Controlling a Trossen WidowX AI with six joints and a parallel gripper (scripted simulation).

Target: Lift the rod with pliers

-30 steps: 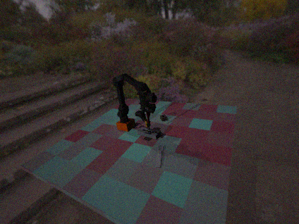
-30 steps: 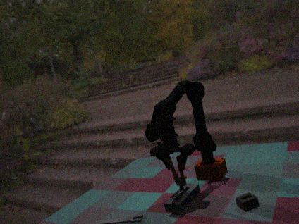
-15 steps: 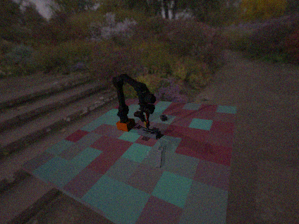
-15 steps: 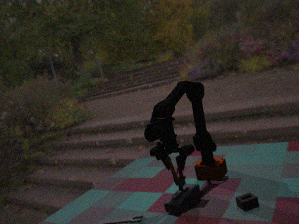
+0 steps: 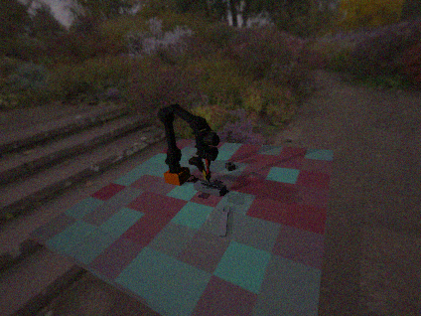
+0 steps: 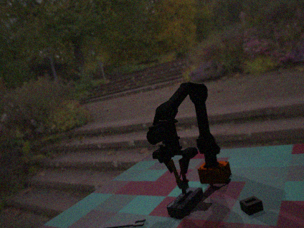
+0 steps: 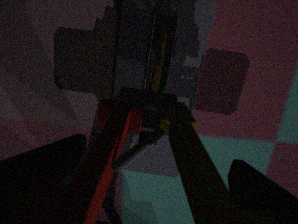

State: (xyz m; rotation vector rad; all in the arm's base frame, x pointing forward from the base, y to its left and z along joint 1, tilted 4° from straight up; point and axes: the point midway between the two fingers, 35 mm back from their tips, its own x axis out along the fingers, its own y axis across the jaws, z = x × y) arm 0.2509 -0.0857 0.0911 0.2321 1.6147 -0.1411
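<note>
My gripper tip is 1 cm to the right of the channel block and 12 cm above it. Also, from my gripper tip: yellow rod (1 cm to the left, 13 cm below); thin grey object (15 cm ahead, 20 cm to the right, 13 cm below); yellow handle (2 cm to the right).
</note>
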